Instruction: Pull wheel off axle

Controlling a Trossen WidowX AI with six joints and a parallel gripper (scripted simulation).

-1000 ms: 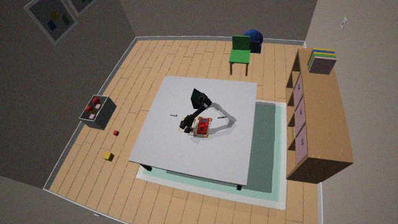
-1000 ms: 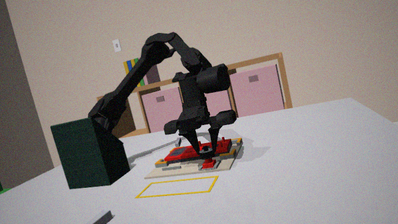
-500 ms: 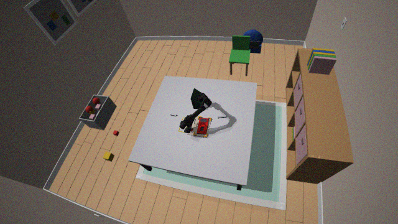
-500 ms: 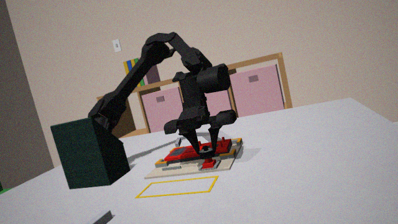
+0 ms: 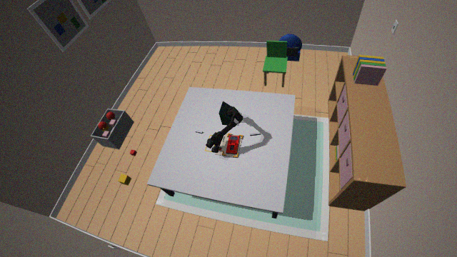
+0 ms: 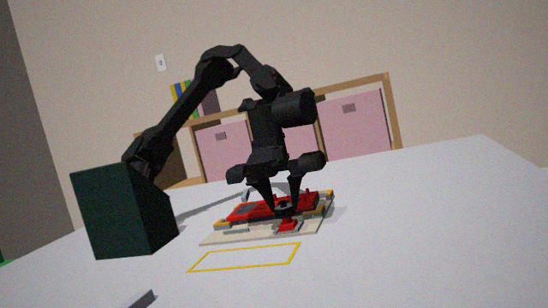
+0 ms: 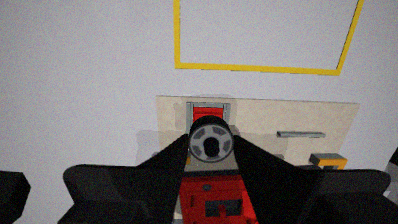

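My gripper tip is right at the dark wheel.
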